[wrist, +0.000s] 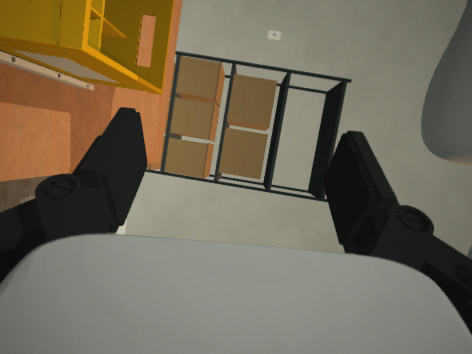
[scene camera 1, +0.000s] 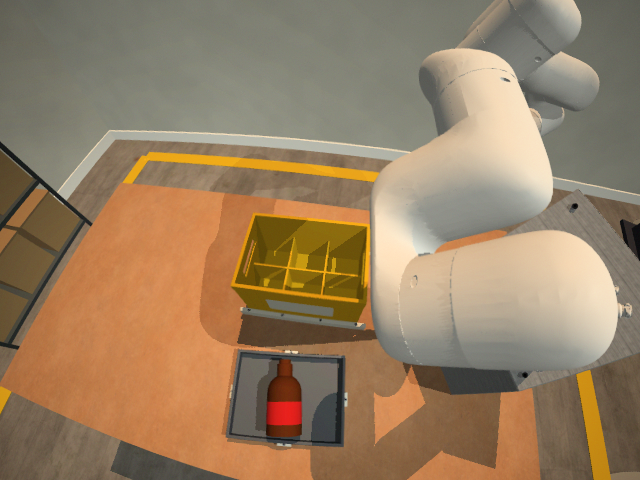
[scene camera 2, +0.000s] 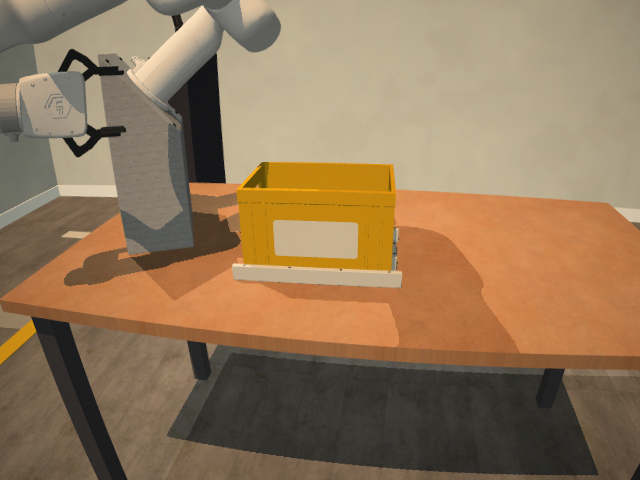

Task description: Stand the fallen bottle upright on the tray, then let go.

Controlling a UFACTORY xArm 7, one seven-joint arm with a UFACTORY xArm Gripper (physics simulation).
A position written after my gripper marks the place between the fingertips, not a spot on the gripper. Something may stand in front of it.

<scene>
I see my gripper (scene camera 2: 124, 101), a brown bottle (scene camera 1: 284, 395), a pale rail (scene camera 2: 306, 275) and a pale rail (scene camera 1: 262, 313).
My gripper is seen too in the wrist view (wrist: 239, 147). The wrist view does not show the brown bottle: it is out of frame.
</scene>
